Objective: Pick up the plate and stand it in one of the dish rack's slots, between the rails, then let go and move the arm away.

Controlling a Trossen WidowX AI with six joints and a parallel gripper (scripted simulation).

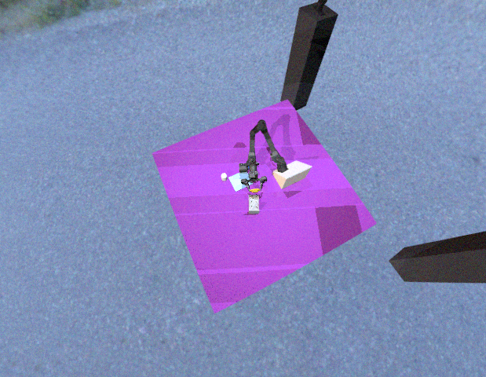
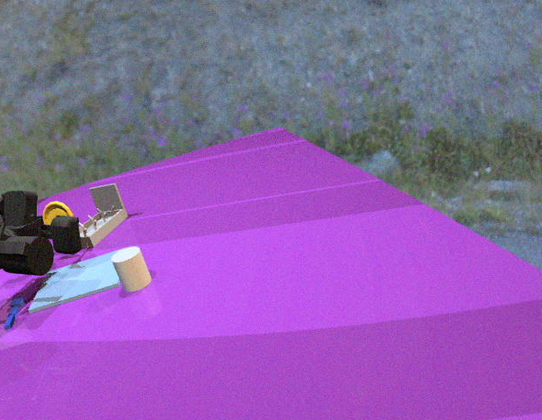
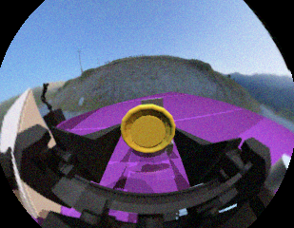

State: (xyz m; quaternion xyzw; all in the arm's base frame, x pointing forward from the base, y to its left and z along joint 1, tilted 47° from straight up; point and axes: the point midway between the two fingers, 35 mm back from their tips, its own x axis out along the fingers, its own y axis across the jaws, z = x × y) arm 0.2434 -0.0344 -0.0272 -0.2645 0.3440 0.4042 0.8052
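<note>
The dish rack lies 5 cm ahead of my gripper tip, 6 cm to the left of it and 5 cm below it. Also, from my gripper tip: light blue board 3 cm ahead, 15 cm to the right, 7 cm below; then yellow plate 1 cm to the right; then blue spoon 8 cm behind, 19 cm to the right, 7 cm below.
</note>
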